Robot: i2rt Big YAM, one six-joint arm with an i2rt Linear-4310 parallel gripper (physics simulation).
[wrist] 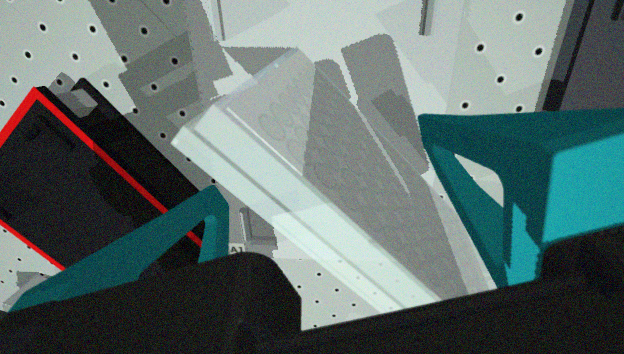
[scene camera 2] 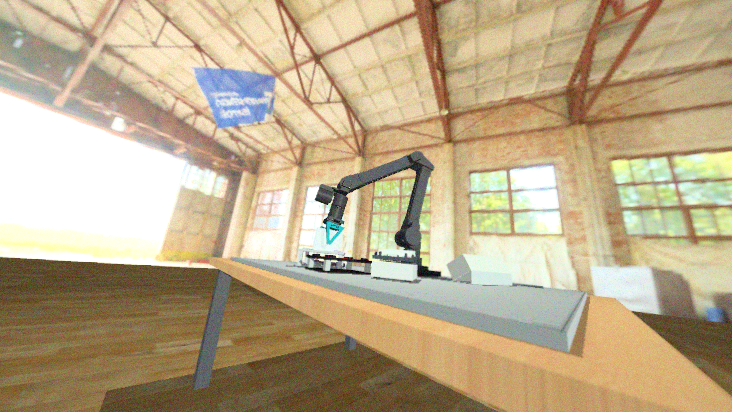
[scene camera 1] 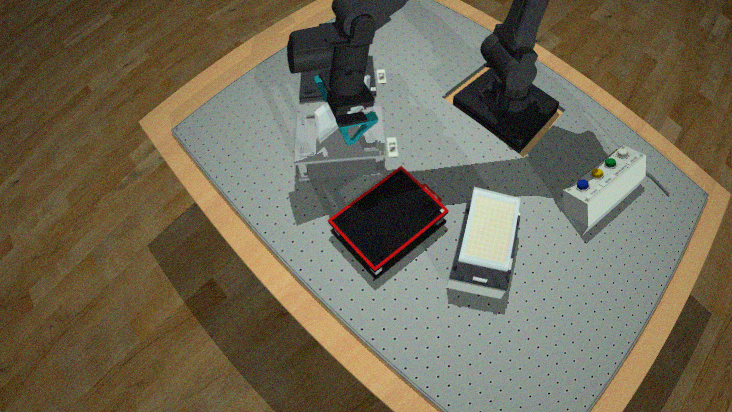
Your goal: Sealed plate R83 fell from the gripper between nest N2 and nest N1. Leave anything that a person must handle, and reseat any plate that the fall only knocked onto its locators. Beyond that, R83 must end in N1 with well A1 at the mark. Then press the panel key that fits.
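Frame: origin at the arm's base, x ahead, y left, z up, level; centimetres.
Seen in the pictures: gripper, between the fingertips: [wrist: 314, 164] [scene camera 2: 325, 245] [scene camera 1: 340, 125]; arm's base, origin of its link: [scene camera 1: 509, 102].
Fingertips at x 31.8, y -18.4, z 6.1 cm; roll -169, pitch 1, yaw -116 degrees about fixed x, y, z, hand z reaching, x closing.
Offsets run from my fingertips to a thing's top centre. "spot": to the spot under its first point.
A clear, pale sealed plate @(dy -1.6, dx -2.2, dz +6.3 cm) [scene camera 1: 324, 122] [scene camera 2: 320, 241] [wrist: 275, 165] stands steeply tilted over the light grey nest @(dy -0.6, dx +0.3, dz -1.7 cm) [scene camera 1: 344, 152] that carries the label N1 @(spot: dy +6.2, dx -6.7, dz -8.0 cm) [scene camera 1: 392, 146]. My gripper [scene camera 1: 341, 108] [scene camera 2: 333, 235] [wrist: 314, 164] is open. Its teal fingers straddle the plate, one on each side, low over the nest. The dark nest N2 @(spot: dy -17.3, dx -6.6, dz -6.6 cm) [scene camera 1: 307, 89] lies just behind, mostly hidden by the arm. A small A1 mark @(dy +8.5, dx -1.2, dz -2.3 cm) [wrist: 236, 249] shows by the nest corner in the wrist view.
A black plate with a red rim @(dy +16.7, dx +6.7, dz -3.6 cm) [scene camera 1: 386, 218] [wrist: 156, 204] sits on a nest close in front of N1. A cream well plate @(dy +32.2, dx -1.0, dz -0.1 cm) [scene camera 1: 490, 234] sits on a dark nest @(spot: dy +36.1, dx +7.2, dz -2.8 cm) [scene camera 1: 479, 282] to the right. The arm base [scene camera 1: 507, 108] stands at the back right. A white box @(dy +46.3, dx -27.3, dz +0.2 cm) [scene camera 2: 479, 270] stands at the far right.
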